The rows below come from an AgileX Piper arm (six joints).
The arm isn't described. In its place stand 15 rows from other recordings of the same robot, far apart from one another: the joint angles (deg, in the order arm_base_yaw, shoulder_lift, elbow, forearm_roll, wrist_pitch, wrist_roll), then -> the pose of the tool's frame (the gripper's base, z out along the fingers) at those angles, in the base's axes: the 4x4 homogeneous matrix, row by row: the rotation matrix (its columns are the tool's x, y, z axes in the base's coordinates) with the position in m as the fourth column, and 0 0 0 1 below.
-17.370 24.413 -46.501 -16.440 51.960 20.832 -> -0.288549, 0.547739, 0.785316, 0.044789; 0.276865, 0.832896, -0.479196, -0.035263; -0.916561, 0.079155, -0.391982, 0.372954; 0, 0, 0, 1
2.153 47.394 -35.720 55.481 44.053 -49.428 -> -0.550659, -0.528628, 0.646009, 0.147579; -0.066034, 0.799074, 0.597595, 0.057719; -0.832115, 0.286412, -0.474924, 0.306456; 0, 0, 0, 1
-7.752 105.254 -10.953 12.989 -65.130 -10.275 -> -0.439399, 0.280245, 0.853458, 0.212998; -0.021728, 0.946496, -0.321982, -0.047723; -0.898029, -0.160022, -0.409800, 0.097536; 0, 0, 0, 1
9.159 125.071 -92.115 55.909 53.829 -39.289 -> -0.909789, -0.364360, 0.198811, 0.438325; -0.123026, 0.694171, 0.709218, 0.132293; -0.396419, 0.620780, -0.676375, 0.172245; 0, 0, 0, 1
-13.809 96.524 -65.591 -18.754 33.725 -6.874 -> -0.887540, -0.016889, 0.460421, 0.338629; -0.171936, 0.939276, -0.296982, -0.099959; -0.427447, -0.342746, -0.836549, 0.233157; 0, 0, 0, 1
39.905 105.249 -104.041 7.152 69.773 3.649 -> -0.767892, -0.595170, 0.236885, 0.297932; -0.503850, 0.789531, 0.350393, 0.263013; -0.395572, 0.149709, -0.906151, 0.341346; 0, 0, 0, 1
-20.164 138.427 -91.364 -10.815 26.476 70.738 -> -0.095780, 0.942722, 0.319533, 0.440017; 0.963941, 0.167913, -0.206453, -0.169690; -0.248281, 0.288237, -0.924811, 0.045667; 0, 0, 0, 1
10.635 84.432 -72.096 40.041 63.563 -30.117 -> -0.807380, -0.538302, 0.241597, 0.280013; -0.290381, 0.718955, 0.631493, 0.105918; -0.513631, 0.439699, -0.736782, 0.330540; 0, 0, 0, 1
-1.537 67.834 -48.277 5.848 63.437 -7.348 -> -0.974652, -0.072964, 0.211492, 0.196620; -0.055918, 0.994768, 0.085493, 0.003020; -0.216624, 0.071499, -0.973633, 0.268738; 0, 0, 0, 1
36.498 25.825 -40.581 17.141 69.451 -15.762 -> -0.477176, -0.808465, 0.344509, 0.024269; -0.552121, 0.580787, 0.598205, 0.049197; -0.683714, 0.095239, -0.723508, 0.320375; 0, 0, 0, 1
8.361 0.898 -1.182 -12.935 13.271 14.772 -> -0.135467, -0.089765, 0.986707, 0.056053; 0.018333, 0.995490, 0.093081, 0.003512; -0.990612, 0.030699, -0.133210, 0.198883; 0, 0, 0, 1
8.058 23.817 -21.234 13.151 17.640 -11.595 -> -0.256189, -0.201591, 0.945372, 0.092805; -0.019429, 0.978888, 0.203473, 0.019475; -0.966432, 0.033760, -0.254697, 0.281713; 0, 0, 0, 1
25.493 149.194 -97.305 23.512 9.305 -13.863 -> -0.808727, -0.335307, 0.483248, 0.449926; -0.205577, 0.930915, 0.301888, 0.221039; -0.551088, 0.144800, -0.821788, -0.008366; 0, 0, 0, 1
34.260 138.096 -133.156 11.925 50.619 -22.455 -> -0.447690, -0.781197, 0.435092, 0.441848; -0.610507, 0.622555, 0.489598, 0.318542; -0.653341, -0.046439, -0.755638, 0.236339; 0, 0, 0, 1
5.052 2.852 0.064 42.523 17.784 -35.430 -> -0.221451, -0.267196, 0.937852, 0.055118; 0.077965, 0.953800, 0.290150, 0.023732; -0.972050, 0.137374, -0.190388, 0.189367; 0, 0, 0, 1
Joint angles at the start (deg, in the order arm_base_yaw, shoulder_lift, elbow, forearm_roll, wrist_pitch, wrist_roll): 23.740 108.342 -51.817 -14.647 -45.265 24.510
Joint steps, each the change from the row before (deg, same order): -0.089 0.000 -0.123 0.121 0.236 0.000; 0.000 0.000 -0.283 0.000 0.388 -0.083; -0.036 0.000 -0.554 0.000 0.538 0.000; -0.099 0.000 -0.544 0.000 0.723 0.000; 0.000 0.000 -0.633 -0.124 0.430 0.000; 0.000 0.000 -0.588 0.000 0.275 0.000; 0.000 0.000 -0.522 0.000 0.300 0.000; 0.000 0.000 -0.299 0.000 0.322 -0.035; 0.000 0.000 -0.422 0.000 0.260 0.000; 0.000 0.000 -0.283 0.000 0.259 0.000; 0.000 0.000 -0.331 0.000 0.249 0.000; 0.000 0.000 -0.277 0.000 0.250 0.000
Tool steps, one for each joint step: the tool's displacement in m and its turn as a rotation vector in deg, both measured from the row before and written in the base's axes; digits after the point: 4 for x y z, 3 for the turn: 0.0007 -0.0006 0.0002 -0.016 0.108 -0.221; 0.0009 0.0003 0.0007 -0.175 0.008 -0.050; 0.0018 0.0004 0.0017 -0.083 -0.072 -0.121; 0.0019 -0.0001 0.0014 -0.190 0.087 -0.215; 0.0018 0.0008 0.0023 -0.063 -0.264 0.025; 0.0017 0.0007 0.0023 0.080 -0.316 -0.046; 0.0015 0.0006 0.0020 0.040 -0.235 -0.050; 0.0009 0.0003 0.0009 -0.090 -0.032 -0.050; 0.0012 0.0004 0.0016 0.023 -0.176 -0.044; 0.0008 0.0003 0.0010 -0.031 -0.049 -0.044; 0.0009 0.0003 0.0012 -0.006 -0.101 -0.043; 0.0008 0.0003 0.0009 -0.028 -0.051 -0.043
